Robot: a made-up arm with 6 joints. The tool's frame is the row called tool. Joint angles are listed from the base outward. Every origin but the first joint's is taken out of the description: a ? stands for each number. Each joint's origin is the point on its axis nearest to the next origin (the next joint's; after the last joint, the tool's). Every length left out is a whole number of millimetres.
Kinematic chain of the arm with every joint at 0, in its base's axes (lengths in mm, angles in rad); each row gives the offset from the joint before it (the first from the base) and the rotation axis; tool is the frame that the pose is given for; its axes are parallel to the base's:
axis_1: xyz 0 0 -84 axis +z
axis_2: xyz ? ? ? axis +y
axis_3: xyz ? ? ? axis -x
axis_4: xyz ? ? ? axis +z
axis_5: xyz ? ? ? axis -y
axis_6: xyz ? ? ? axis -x
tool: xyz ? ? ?
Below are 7 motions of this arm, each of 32 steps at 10 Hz.
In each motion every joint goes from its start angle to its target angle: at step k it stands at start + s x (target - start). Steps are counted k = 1, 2, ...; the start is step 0. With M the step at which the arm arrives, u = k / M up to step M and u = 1 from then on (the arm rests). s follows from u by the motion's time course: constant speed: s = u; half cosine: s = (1 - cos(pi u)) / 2; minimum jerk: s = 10 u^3 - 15 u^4 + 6 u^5.
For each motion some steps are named. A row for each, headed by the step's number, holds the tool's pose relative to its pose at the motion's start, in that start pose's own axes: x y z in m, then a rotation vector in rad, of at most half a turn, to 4 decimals.
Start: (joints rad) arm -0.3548 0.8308 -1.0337 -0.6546 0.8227 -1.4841
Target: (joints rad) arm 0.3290 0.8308 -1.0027 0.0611 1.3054 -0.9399
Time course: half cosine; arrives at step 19
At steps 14, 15, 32:
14: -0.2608 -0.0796 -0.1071 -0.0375 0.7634 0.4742
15: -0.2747 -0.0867 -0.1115 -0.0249 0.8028 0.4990
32: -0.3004 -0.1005 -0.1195 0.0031 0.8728 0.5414

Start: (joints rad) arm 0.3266 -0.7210 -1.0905 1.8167 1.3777 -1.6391
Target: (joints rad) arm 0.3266 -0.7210 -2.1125 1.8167 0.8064 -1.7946
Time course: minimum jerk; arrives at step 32
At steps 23, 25, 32:
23: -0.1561 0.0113 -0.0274 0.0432 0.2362 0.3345
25: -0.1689 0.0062 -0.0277 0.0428 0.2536 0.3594
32: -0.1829 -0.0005 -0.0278 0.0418 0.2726 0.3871

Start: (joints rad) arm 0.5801 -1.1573 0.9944 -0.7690 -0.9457 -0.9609
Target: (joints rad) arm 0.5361 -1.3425 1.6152 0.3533 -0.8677 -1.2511
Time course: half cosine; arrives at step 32
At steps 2, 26, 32:
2: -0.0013 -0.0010 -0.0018 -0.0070 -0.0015 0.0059
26: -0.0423 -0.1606 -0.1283 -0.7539 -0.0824 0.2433
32: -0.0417 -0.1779 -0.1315 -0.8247 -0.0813 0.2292

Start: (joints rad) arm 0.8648 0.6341 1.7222 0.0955 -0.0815 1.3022
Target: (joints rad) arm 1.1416 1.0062 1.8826 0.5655 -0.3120 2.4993
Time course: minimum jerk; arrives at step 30
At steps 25, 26, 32:
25: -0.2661 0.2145 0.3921 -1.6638 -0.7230 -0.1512
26: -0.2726 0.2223 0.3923 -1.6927 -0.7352 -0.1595
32: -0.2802 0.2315 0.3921 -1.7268 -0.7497 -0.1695

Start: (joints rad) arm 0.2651 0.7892 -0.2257 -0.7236 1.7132 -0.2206
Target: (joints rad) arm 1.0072 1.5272 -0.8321 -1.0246 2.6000 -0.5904
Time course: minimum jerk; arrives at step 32
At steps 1, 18, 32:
1: 0.0000 0.0001 -0.0001 0.0001 0.0000 0.0002
18: -0.1103 0.1559 -0.0687 0.2524 -0.0678 0.4557
32: -0.1403 0.1759 -0.0768 0.3914 -0.1221 0.8768

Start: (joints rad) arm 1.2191 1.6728 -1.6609 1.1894 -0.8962 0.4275
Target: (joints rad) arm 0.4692 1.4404 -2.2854 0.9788 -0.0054 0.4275
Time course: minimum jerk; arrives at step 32
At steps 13, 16, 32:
13: -0.2302 -0.0268 -0.2834 0.1527 -0.6904 -0.1522
16: -0.2754 -0.0208 -0.4659 0.2603 -1.0415 -0.2350
32: -0.1133 0.0705 -0.9115 0.7056 -2.0014 -0.4762

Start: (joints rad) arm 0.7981 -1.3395 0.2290 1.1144 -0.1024 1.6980
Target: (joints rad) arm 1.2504 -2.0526 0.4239 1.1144 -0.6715 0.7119
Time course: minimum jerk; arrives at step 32
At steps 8, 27, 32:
8: 0.0120 -0.0010 0.0126 0.0488 0.0155 0.0044
27: 0.0434 0.0652 0.1045 0.6304 0.3949 -0.1141
32: 0.0422 0.0703 0.1073 0.6573 0.4125 -0.1261

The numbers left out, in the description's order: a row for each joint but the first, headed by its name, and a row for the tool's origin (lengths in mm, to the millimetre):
axis_2: 288 -352 0
axis_3: 306 0 -58
axis_4: 0 -87 164
axis_5: 43 208 0
axis_6: -137 0 250
tool: 0 -259 -51

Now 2 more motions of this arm.
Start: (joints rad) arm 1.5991 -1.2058 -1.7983 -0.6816 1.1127 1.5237
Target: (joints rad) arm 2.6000 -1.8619 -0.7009 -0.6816 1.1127 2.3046
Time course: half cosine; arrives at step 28
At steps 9, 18, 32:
9: -0.0576 0.0726 -0.0100 -0.0857 -0.1338 0.0374
18: -0.2648 0.1488 -0.0705 -0.1780 -0.2346 -0.0772
32: -0.4121 0.1700 -0.0969 -0.2549 -0.1352 -0.2008

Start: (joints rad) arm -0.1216 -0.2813 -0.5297 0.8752 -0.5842 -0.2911
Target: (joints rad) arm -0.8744 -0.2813 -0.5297 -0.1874 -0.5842 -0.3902
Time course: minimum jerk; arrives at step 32
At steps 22, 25, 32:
22: -0.4129 0.2639 -0.1289 0.5737 -0.6310 -1.1767
25: -0.4476 0.3131 -0.1500 0.6488 -0.7416 -1.3128
32: -0.4686 0.3481 -0.1647 0.7004 -0.8217 -1.4035

